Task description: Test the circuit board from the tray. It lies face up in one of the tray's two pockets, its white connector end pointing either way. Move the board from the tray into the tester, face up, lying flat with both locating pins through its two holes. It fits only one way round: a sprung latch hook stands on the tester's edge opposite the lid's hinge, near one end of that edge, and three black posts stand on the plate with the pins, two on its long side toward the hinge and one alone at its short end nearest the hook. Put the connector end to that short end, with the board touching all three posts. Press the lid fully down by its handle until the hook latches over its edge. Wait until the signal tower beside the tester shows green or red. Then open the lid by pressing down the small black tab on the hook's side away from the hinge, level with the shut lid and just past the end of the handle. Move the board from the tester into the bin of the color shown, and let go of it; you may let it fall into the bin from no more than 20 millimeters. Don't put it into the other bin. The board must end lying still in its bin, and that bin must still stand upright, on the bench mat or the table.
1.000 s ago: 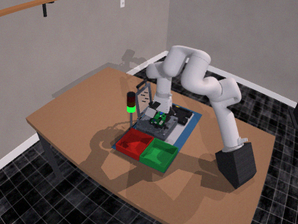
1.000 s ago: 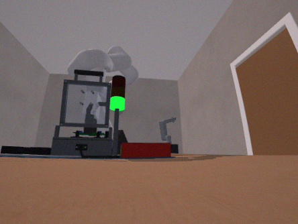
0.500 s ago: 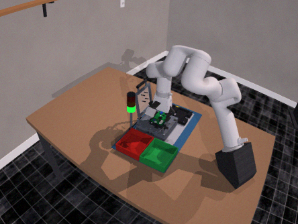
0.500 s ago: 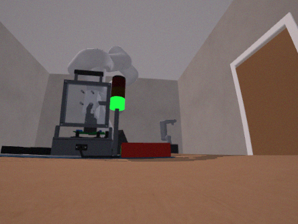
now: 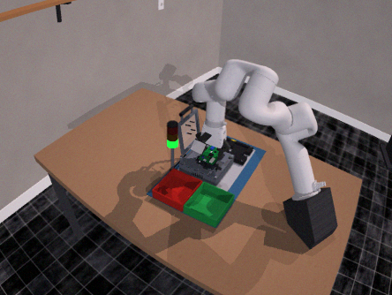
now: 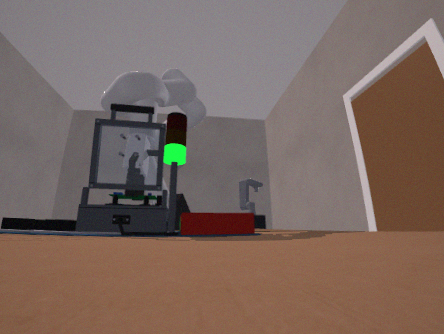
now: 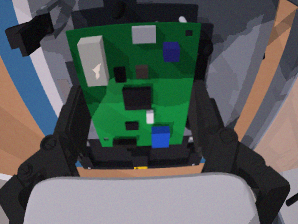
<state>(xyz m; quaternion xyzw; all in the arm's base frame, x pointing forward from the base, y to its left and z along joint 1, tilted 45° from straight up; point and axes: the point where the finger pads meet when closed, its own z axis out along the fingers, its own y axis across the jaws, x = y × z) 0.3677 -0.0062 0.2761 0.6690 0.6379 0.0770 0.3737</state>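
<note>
Now: hand 30 mm above the tester plate and 10 mm short of it. Also, from my hand: tester lid: 110 mm ahead, 80 mm above, 20 mm to the right; then green circuit board: 10 mm below; then black latch block: 70 mm to the left, 50 mm behind, 10 mm below.
</note>
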